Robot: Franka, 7 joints.
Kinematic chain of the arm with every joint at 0, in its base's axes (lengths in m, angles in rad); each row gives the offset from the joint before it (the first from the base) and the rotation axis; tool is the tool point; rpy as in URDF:
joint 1: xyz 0 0 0.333 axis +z
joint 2: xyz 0 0 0 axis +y
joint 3: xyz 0 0 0.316 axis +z
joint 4: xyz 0.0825 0 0 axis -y
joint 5: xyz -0.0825 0 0.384 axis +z
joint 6: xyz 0 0 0 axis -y
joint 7: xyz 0.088 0 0 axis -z
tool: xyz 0 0 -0.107 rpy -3.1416 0 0
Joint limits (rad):
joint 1: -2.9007..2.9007
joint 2: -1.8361..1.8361
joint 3: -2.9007..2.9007
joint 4: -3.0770..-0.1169
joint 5: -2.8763..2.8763
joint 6: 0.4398..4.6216
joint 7: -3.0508..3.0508
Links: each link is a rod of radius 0.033 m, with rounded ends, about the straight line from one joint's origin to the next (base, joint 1, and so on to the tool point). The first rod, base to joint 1, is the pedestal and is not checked.
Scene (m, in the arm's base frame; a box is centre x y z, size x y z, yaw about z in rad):
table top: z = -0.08
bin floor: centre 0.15 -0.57 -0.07 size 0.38 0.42 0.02 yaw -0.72
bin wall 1: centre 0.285 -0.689 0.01 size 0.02 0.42 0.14 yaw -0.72
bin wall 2: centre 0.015 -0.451 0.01 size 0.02 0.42 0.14 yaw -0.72
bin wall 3: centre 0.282 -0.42 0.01 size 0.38 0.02 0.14 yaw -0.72
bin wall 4: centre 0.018 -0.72 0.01 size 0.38 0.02 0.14 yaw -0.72
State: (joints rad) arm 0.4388 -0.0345 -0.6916 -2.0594 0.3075 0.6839 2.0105
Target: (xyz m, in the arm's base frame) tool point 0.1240 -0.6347 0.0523
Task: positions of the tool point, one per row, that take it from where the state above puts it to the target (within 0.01 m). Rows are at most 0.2 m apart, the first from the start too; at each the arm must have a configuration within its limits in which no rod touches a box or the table.
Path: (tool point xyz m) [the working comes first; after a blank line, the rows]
Joints at the target: -0.7781 1.2873 -0.7818 -1.3184 0.3968 1.7144 2.0105
Straight joint move there: clear.

1: 0.4179 -0.1681 0.3900
2: 0.4193 -0.3055 0.3185
3: 0.3669 -0.4448 0.2382
4: 0.2641 -0.5616 0.1495
5: 0.1240 -0.6347 0.0523

